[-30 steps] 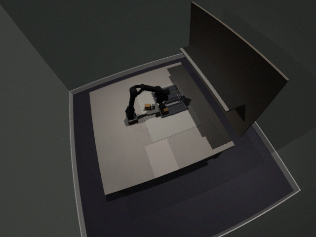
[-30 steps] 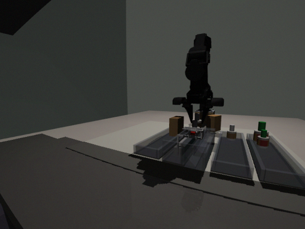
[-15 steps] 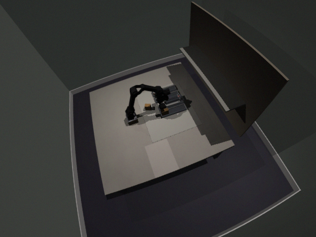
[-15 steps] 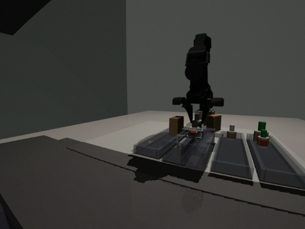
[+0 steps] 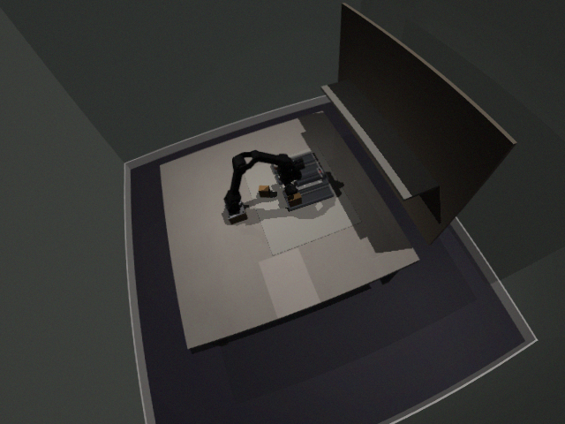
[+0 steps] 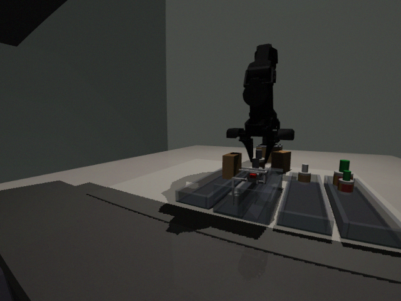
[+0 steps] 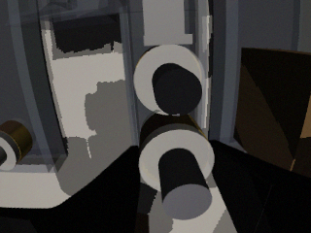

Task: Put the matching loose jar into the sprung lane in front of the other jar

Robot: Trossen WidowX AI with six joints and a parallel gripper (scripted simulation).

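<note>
Now: gripper tip 130 mm short of the sprung lane, 50 mm to the right of it and 30 mm above it.
</note>
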